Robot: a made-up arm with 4 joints.
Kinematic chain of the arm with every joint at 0, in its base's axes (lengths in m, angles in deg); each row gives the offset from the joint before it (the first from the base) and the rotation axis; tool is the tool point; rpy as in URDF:
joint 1: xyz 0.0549 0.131 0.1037 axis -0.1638 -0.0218 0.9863
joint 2: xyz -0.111 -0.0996 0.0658 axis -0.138 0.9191 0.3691
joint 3: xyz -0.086 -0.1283 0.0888 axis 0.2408 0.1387 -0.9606
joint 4: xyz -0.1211 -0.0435 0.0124 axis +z
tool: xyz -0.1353 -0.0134 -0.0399 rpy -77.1 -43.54 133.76
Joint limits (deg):
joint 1: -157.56..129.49
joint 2: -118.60..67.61
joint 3: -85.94..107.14
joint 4: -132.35..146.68
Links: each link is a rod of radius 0.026 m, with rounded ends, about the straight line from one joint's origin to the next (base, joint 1, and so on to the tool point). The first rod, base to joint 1, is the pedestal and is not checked.
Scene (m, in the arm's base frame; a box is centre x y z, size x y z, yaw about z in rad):
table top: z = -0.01
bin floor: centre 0.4 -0 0 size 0.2 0.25 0.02 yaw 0.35
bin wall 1: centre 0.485 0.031 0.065 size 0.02 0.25 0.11 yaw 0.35
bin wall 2: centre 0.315 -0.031 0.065 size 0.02 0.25 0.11 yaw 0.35
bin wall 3: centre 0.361 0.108 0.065 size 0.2 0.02 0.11 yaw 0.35
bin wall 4: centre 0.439 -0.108 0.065 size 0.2 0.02 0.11 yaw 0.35
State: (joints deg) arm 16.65 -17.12 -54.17 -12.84
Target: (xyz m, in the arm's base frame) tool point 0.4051 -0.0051 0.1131
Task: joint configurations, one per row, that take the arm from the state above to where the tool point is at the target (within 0.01 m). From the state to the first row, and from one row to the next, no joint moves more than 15 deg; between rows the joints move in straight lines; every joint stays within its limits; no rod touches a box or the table.
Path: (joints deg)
1: 30.64 -19.08 -53.85 -24.66
2: 44.63 -21.03 -53.53 -36.48
3: 58.61 -22.99 -53.22 -48.30
4: 72.60 -24.94 -52.90 -60.12
5: 86.59 -26.90 -52.58 -71.94
6: 100.58 -28.86 -52.26 -83.76
7: 114.57 -30.81 -51.94 -95.58
8: 128.56 -32.77 -51.63 -107.40
9: 129.02 -42.39 -52.89 -103.94
10: 129.49 -52.01 -54.16 -100.48

